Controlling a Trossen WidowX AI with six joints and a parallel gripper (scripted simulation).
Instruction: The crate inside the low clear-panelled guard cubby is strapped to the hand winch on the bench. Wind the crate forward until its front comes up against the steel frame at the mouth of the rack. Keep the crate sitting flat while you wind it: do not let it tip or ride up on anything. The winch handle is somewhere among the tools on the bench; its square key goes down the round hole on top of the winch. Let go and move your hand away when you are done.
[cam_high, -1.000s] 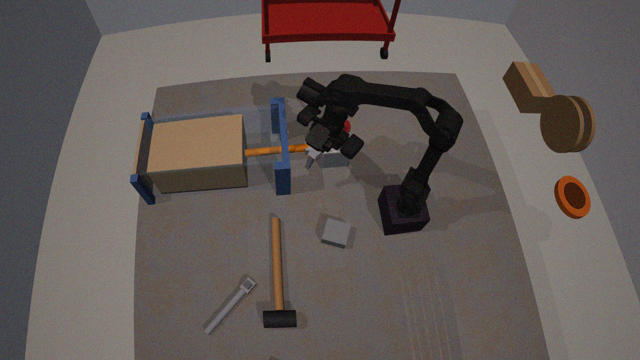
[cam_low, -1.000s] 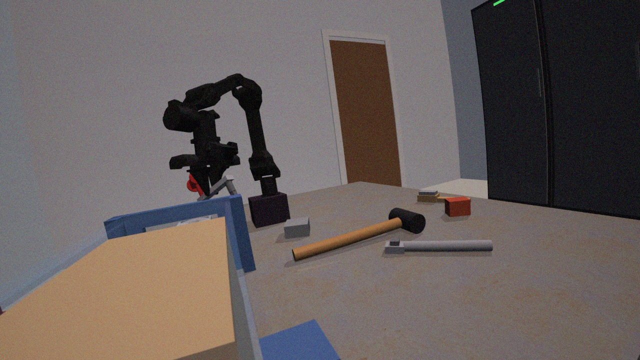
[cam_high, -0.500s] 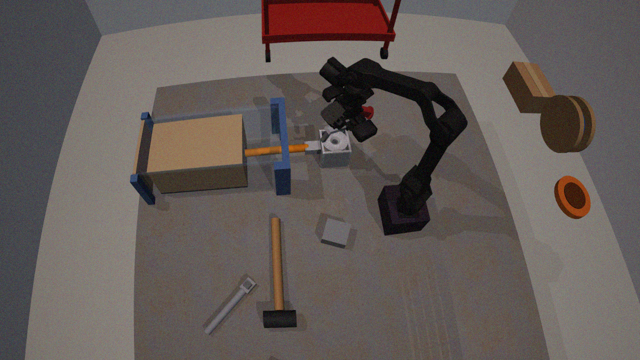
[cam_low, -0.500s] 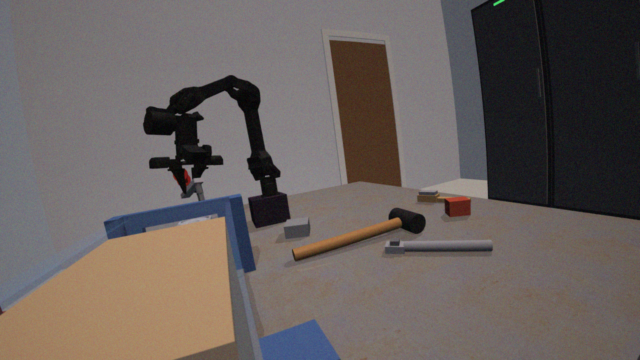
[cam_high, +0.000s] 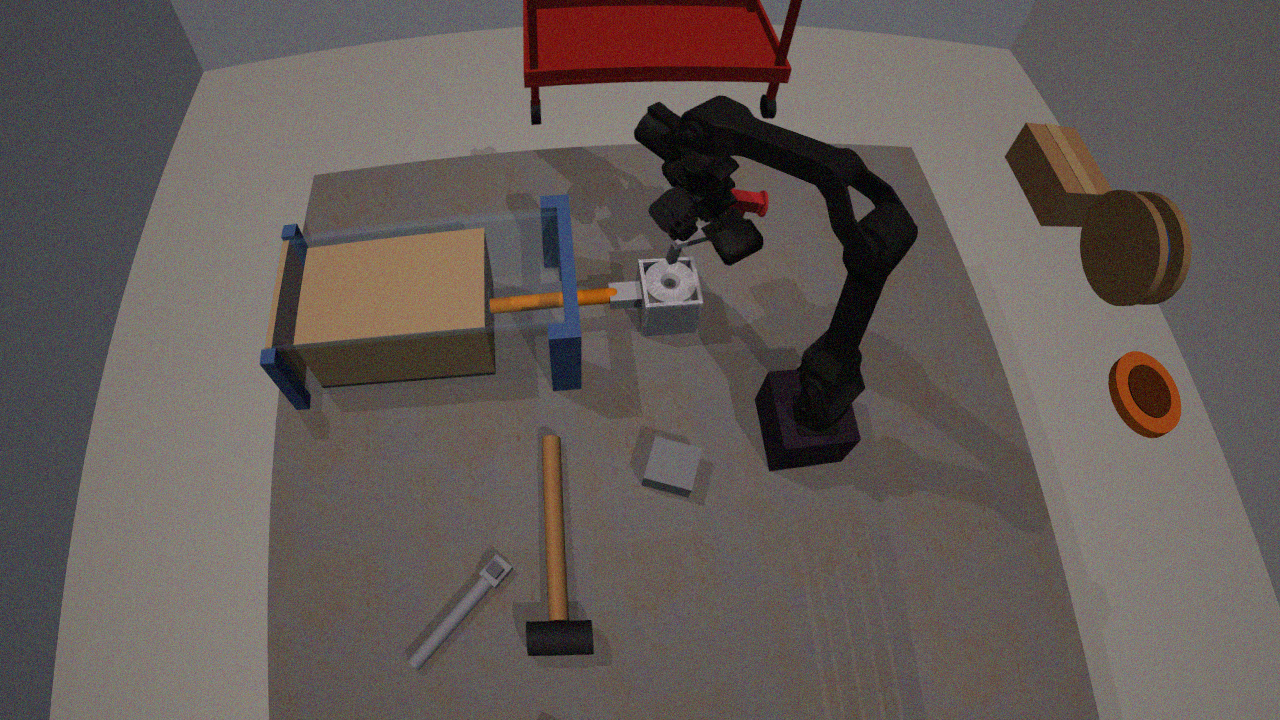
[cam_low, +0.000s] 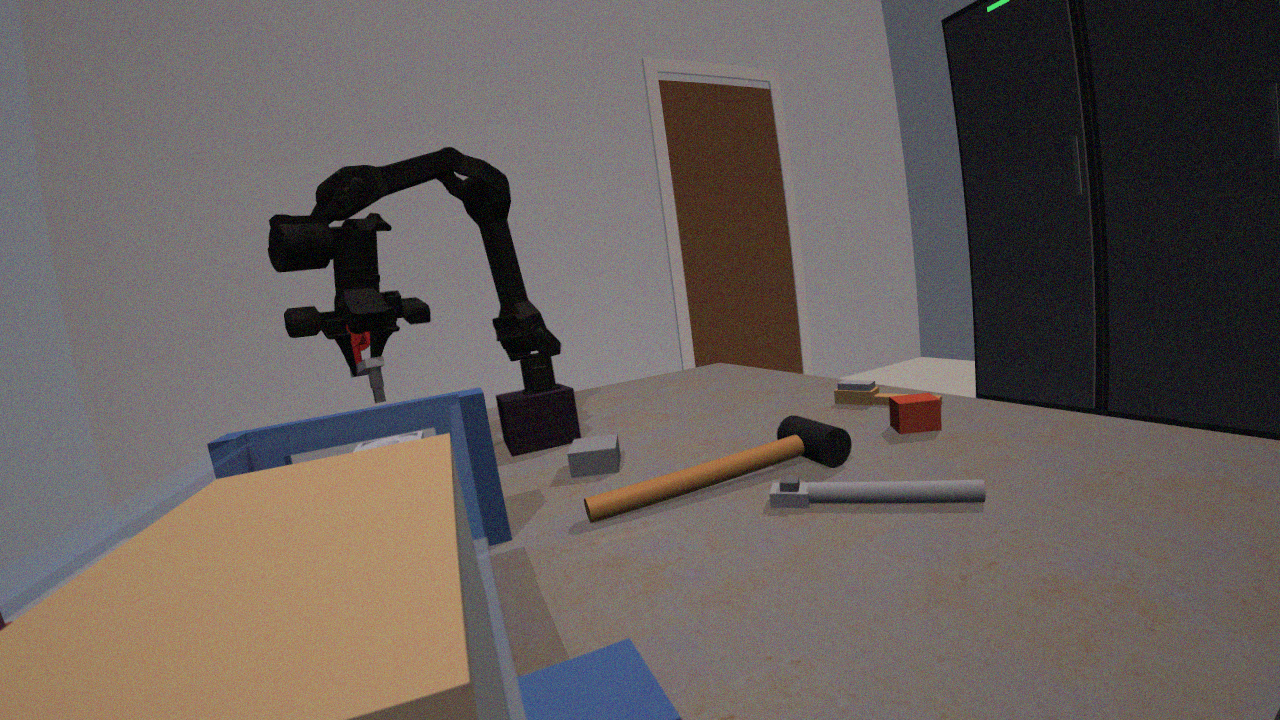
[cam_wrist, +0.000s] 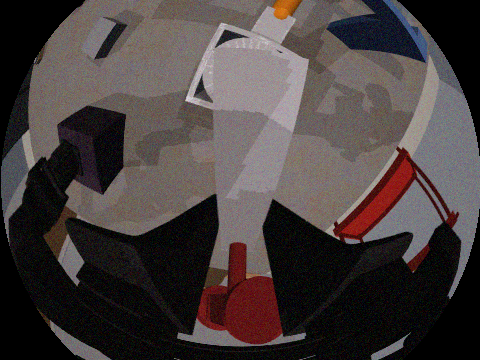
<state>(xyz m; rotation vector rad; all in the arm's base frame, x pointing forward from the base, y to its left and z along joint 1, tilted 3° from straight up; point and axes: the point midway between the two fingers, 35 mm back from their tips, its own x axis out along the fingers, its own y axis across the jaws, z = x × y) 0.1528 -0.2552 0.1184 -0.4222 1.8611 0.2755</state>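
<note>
Right now my gripper tip is 40 mm below the red knob, 40 mm past it and 20 mm to the left of it. Round my gripper tip: winch handle: 20 mm above; then grey winch: 150 mm below, 50 mm ahead, 20 mm to the left; then blue steel frame: 220 mm ahead, 80 mm below, 40 mm to the left.
</note>
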